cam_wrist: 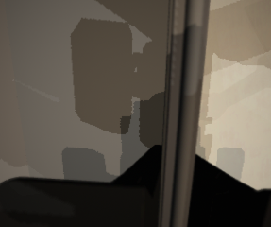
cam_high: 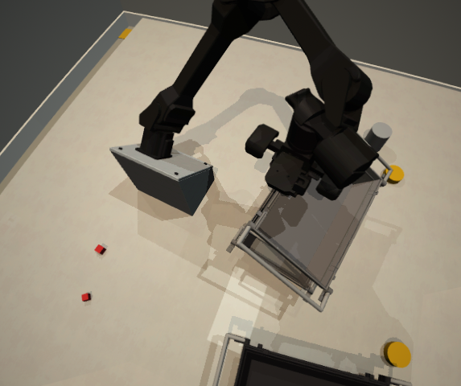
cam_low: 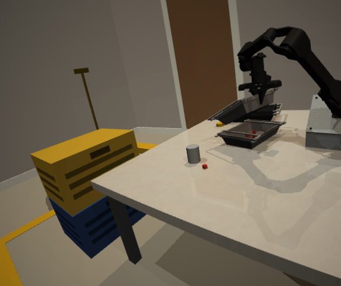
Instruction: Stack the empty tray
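Right now my gripper tip is 8 cm short of the empty tray, 1 cm to the left of it and 1 cm above it. From my gripper tip the other things lie so: red block: 7 cm ahead, 36 cm to the left, 17 cm below.
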